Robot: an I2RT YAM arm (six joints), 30 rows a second.
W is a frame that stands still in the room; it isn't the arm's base.
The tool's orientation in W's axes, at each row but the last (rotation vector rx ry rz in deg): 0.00, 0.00, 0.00; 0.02, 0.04, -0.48; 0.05, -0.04, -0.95; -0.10, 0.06, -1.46; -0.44, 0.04, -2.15; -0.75, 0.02, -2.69
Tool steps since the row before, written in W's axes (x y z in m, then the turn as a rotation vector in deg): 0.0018, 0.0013, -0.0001, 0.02, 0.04, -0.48; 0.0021, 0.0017, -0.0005, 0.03, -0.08, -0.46; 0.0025, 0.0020, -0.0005, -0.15, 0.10, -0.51; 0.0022, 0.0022, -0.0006, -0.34, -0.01, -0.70; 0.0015, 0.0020, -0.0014, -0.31, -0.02, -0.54; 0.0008, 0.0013, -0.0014, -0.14, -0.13, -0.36
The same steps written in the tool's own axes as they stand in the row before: 0.0018, 0.0013, -0.0001, 0.02, 0.04, -0.48; 0.0021, 0.0017, -0.0005, 0.03, -0.08, -0.46; 0.0025, 0.0020, -0.0005, -0.15, 0.10, -0.51; 0.0021, 0.0023, -0.0006, -0.34, -0.02, -0.70; 0.0014, 0.0021, -0.0014, -0.31, -0.03, -0.54; 0.0007, 0.0014, -0.0014, -0.13, -0.13, -0.36
